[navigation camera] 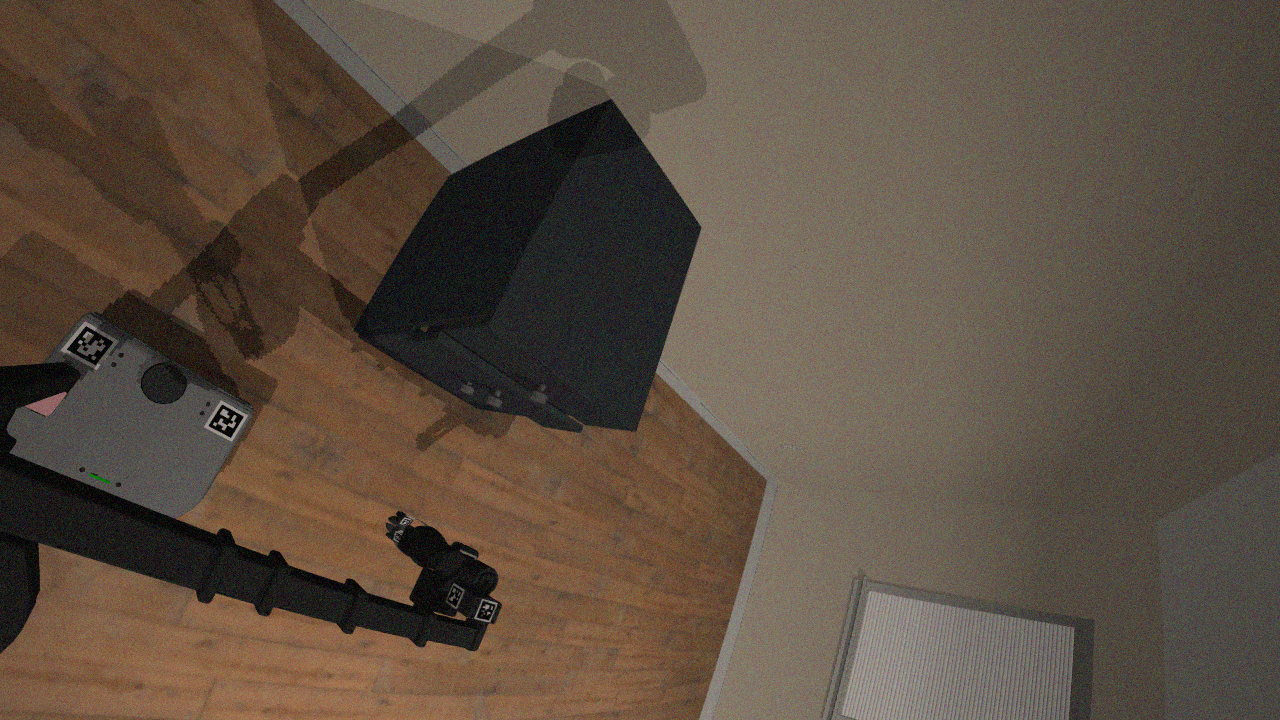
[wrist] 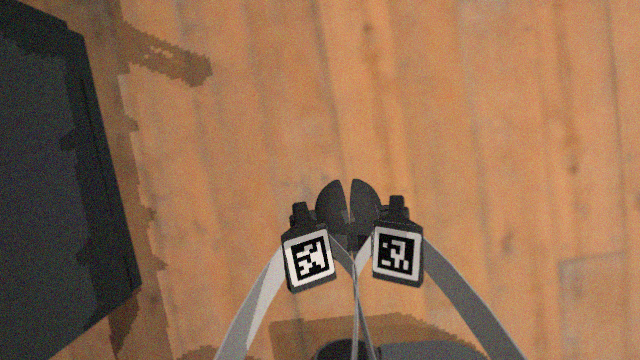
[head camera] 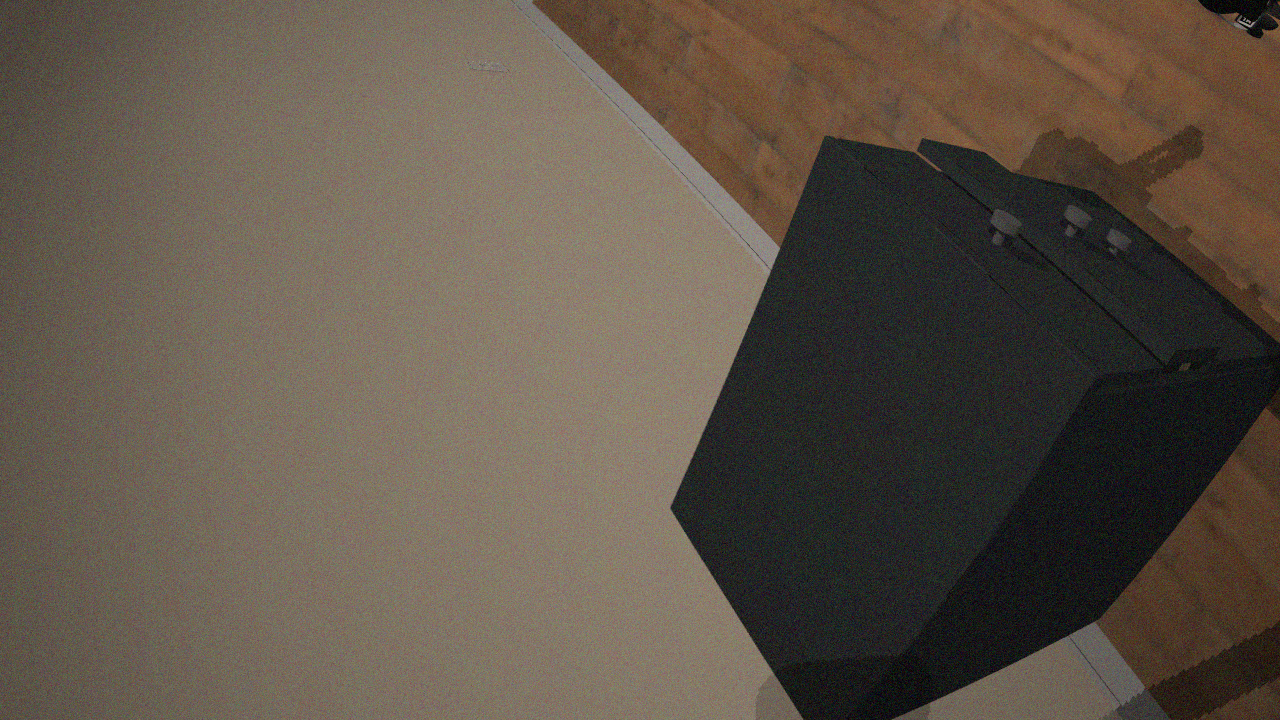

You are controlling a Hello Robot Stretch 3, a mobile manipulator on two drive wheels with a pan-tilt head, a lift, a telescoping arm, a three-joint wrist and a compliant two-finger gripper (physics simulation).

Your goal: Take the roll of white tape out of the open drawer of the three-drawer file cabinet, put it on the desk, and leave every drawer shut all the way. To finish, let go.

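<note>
The dark file cabinet [head camera: 895, 358] [navigation camera: 581, 259] [wrist: 35, 175] stands against the wall. One drawer front [head camera: 1065, 241] [navigation camera: 510, 371] stands slightly out from the cabinet body, with a narrow dark gap behind it. Three grey knobs show on the front side, such as the upper knob [head camera: 1005, 222] [navigation camera: 538, 392]. My gripper [navigation camera: 394, 526] [wrist: 347, 207] is away from the cabinet, over the floor in front of it. Its fingertips are almost together, with no object between them. The white tape and the desk do not show, and the drawer's inside is hidden.
The wooden floor [head camera: 680, 62] [navigation camera: 554, 537] [wrist: 475, 150] meets the beige wall [head camera: 358, 313] [navigation camera: 895, 223] behind the cabinet. My telescoping arm [navigation camera: 304, 592] extends from my base [navigation camera: 125, 438]. A blind-covered window [navigation camera: 957, 653] is at the lower right of the navigation view.
</note>
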